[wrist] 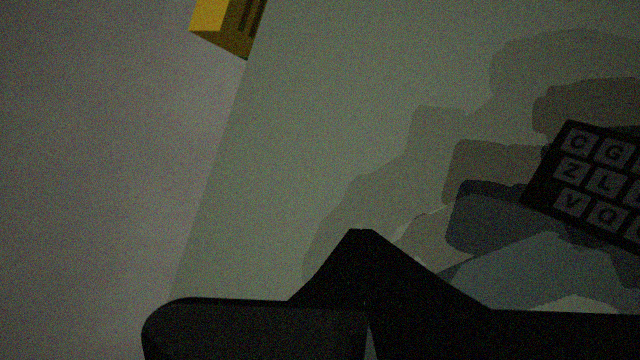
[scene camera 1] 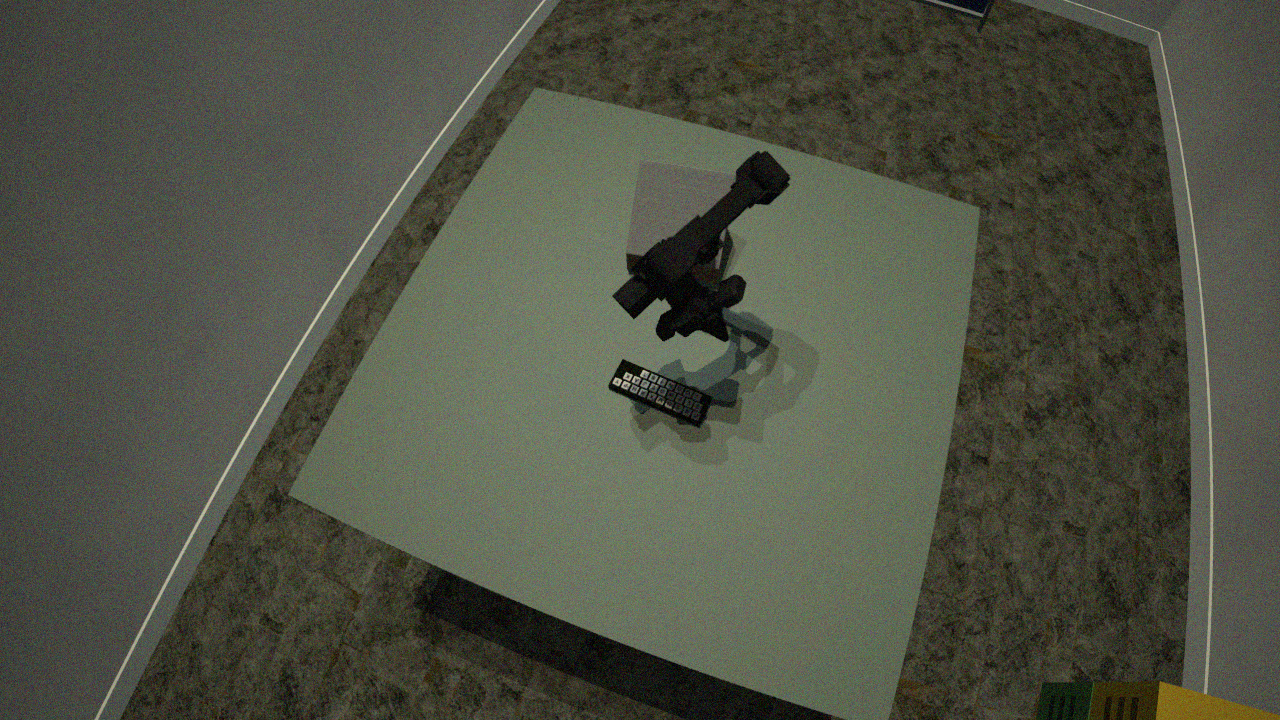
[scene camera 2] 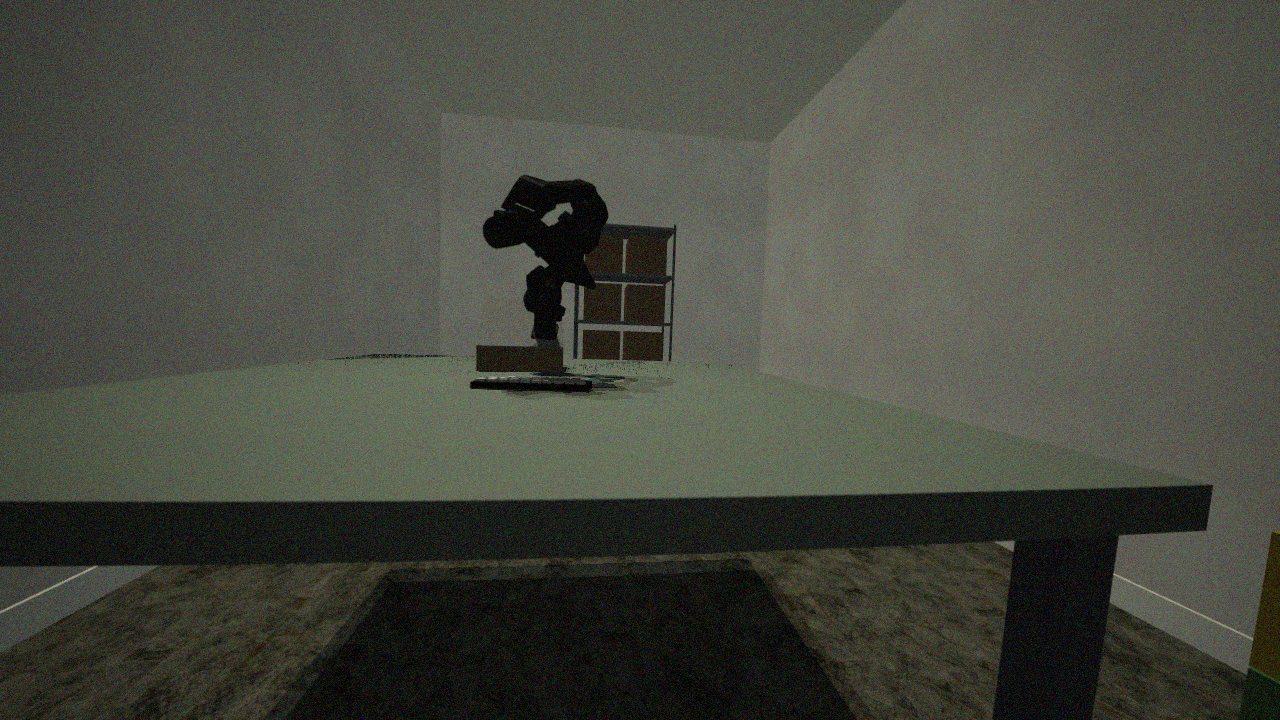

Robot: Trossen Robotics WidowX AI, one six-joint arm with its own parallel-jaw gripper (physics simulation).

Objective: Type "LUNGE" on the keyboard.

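Pixels of known places: gripper, fingertip midpoint: (wrist: pixel 359 240) (scene camera 1: pixel 727 340) (scene camera 2: pixel 594 287); arm's base, origin of the base link: (scene camera 2: pixel 544 331).
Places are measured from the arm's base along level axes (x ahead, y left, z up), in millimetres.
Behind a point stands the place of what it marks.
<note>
The black keyboard (scene camera 1: pixel 660 392) {x 347, y 47, z -86 mm} (scene camera 2: pixel 530 384) {x 378, y 46, z -93 mm} (wrist: pixel 545 172) {x 338, y 144, z -92 mm} with pale letter keys lies flat on the greenish table (scene camera 1: pixel 501 429) {x 553, y -227, z -105 mm} (scene camera 2: pixel 626 447) {x 719, y 212, z -104 mm}. In the wrist view its end shows at the right edge, with keys C, G, Z, L, V and Q readable; the rest is cut off. My gripper (scene camera 1: pixel 725 338) {x 271, y 149, z 93 mm} (scene camera 2: pixel 592 285) {x 271, y 149, z 93 mm} (wrist: pixel 359 240) {x 271, y 149, z 93 mm} is shut and empty, its fingertips meeting in a point. It is in the air well above the table, apart from the keyboard. The arm's shadow falls across part of the keyboard and the table beside it.
A low block (scene camera 1: pixel 673 205) {x -29, y -85, z 38 mm} (scene camera 2: pixel 519 359) {x 58, y -53, z -74 mm} stands behind the keyboard, under the arm's base. A shelf rack (scene camera 2: pixel 673 295) with brown boxes stands at the far wall. A yellow object (scene camera 1: pixel 1212 702) (scene camera 2: pixel 1266 608) (wrist: pixel 207 15) shows off the table.
</note>
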